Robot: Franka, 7 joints.
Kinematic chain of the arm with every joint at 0, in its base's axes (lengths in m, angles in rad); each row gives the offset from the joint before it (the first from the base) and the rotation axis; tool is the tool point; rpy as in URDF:
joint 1: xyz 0 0 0.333 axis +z
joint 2: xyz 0 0 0 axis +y
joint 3: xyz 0 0 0.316 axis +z
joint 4: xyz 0.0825 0 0 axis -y
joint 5: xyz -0.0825 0 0.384 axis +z
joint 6: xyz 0 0 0 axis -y
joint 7: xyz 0.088 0 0 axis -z
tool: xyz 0 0 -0.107 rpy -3.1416 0 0
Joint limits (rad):
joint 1: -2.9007..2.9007
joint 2: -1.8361..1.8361
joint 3: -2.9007..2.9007
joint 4: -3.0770..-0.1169
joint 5: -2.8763..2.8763
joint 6: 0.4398..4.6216
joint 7: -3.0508..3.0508
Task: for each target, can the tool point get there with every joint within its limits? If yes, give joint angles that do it. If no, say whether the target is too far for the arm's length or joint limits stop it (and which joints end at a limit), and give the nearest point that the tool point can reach.
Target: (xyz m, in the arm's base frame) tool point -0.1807 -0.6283 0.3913
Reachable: yes | joints -0.7148 1.3547 -1.6940 -1.7979 -1.6016 3.0253 1.5085
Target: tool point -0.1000 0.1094 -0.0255
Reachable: yes | joints -0.0616 1.4978 0.2245 -2.7984 -0.6196 2.7380 -0.2647
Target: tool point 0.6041 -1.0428 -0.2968
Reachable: no: too far | nearest point 0.3811 -0.6579 -0.0643 | short by 0.502 m
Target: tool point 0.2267 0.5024 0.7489
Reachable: yes | joints -0.0592 -0.1033 1.2540 -1.4473 -0.7949 1.7202 -1.6350
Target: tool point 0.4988 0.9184 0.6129
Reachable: no: too far | nearest point 0.3955 0.7282 0.5549 | short by 0.224 m
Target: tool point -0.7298 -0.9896 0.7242
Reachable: no: too far | nearest point -0.4852 -0.6579 0.5931 | short by 0.432 m
